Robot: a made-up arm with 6 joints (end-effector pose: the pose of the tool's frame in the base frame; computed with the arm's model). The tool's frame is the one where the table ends. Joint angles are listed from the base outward.
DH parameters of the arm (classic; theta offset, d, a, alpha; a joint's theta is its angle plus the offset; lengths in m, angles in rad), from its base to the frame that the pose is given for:
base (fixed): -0.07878 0 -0.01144 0
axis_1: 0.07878 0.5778 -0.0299 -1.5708
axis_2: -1.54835 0 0.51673 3.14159
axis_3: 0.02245 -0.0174 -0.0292 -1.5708
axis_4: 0 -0.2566 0.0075 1.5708
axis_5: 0 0.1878 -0.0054 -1.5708
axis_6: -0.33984 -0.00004 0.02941 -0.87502
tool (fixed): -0.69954 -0.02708 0 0
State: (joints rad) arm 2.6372 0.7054 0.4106 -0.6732 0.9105 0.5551
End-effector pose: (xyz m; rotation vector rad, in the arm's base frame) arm -0.3805 0.3923 0.7726 1.4582 -0.3549 -0.0127
Working (the frame after each row of the table, in the pose's form):
after base (fixed): -0.0114 0.0009 0.0000 0.0000 0.0000 -0.0788
after axis_1: 0.0148 -0.0135 0.5778 -0.4996 -1.9387 1.9387
after axis_2: -0.2862 0.1526 0.9636 -1.2897 -1.6157 -2.0377
after axis_3: -0.2872 0.1332 0.9357 1.6118 -0.4154 2.1739
after axis_4: -0.5013 0.2568 0.8667 -2.1677 -1.4976 -1.2882
after axis_5: -0.4045 0.3687 0.7510 2.0696 -0.3781 0.8487
after axis_6: -0.3871 0.3661 0.7745 1.2688 -0.8468 0.5485

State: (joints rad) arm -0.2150 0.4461 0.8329 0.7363 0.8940 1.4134
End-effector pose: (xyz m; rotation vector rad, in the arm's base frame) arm 0.3503 -0.1646 1.2377 0.9408 2.3867 -0.3807
Working (the frame after each row of the table, in the pose's form):
after base (fixed): -0.0114 0.0009 0.0000 0.0000 0.0000 -0.0788
after axis_1: -0.0406 0.0073 0.5778 -1.5642 0.1688 -0.1688
after axis_2: 0.1874 -0.0425 1.0388 1.2762 -0.9876 0.6926
after axis_3: 0.2018 -0.0279 1.0118 -0.2103 -1.9489 -0.1414
after axis_4: 0.4330 -0.0732 1.1137 0.2557 -0.9541 1.4161
after axis_5: 0.3611 -0.2022 1.2298 -0.7982 -2.5561 0.8364
after axis_6: 0.3606 -0.1765 1.2157 1.6745 1.8890 -0.1061

